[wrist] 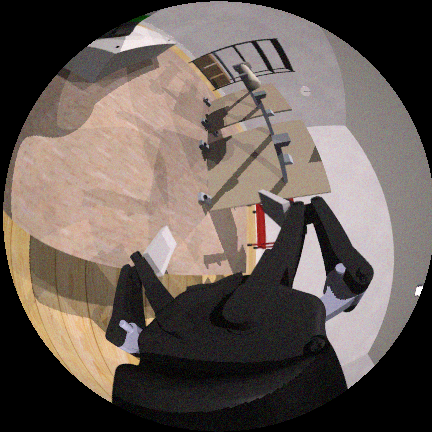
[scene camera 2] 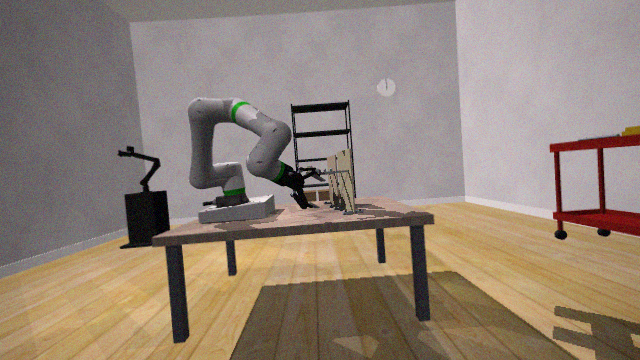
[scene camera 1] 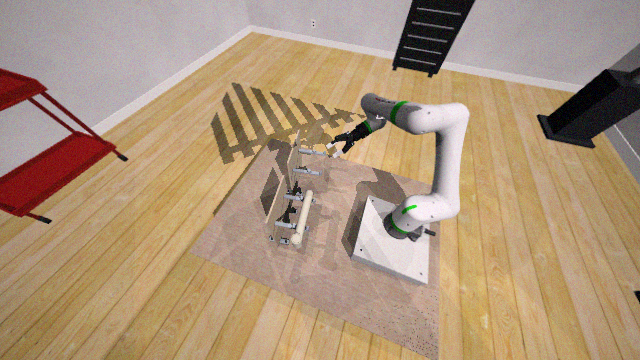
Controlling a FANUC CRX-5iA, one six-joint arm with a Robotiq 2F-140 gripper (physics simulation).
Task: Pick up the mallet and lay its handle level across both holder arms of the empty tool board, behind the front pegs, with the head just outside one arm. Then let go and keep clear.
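Frame: origin at the arm's base, x left, y back, z up, level; metres.
Where they show: gripper, between the fingertips: [wrist: 214,218] [scene camera 2: 320,193] [scene camera 1: 330,152]; arm's base, origin of its link: [scene camera 2: 236,203] [scene camera 1: 397,225].
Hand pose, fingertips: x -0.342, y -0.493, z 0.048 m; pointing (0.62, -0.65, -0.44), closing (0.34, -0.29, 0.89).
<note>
Each offset is from my fingertips to the centre of the thing.
The mallet @(dx +0.525, dy +0.026, dz +0.111 m) [scene camera 1: 304,214] [wrist: 250,77] lies across the front of the farther tool board @(dx +0.515, dy -0.050, dz +0.038 m) [scene camera 1: 275,199] [wrist: 250,104] in the wrist view, its thicker end toward the bottom in scene camera 1. I cannot make the mallet out in scene camera 2. The empty tool board @(dx +0.206, dy -0.097, dz +0.043 m) [scene camera 1: 293,155] [scene camera 2: 344,164] [wrist: 305,172] stands beside it, nearer to the gripper, with its holder arms out toward the robot. My gripper [scene camera 1: 333,150] [scene camera 2: 315,191] [wrist: 214,218] is wide open and empty, close to the outer arm's tip of the empty board. How close it is to that arm is unclear.
Both boards stand on the brown table [scene camera 1: 325,295] [scene camera 2: 300,231] [wrist: 95,165]. The white robot base [scene camera 1: 370,262] [scene camera 2: 237,212] is on the robot's side of it. A red cart [scene camera 1: 45,170] [scene camera 2: 595,217] [wrist: 261,225] and a black shelf rack [scene camera 2: 320,107] stand away from the table.
</note>
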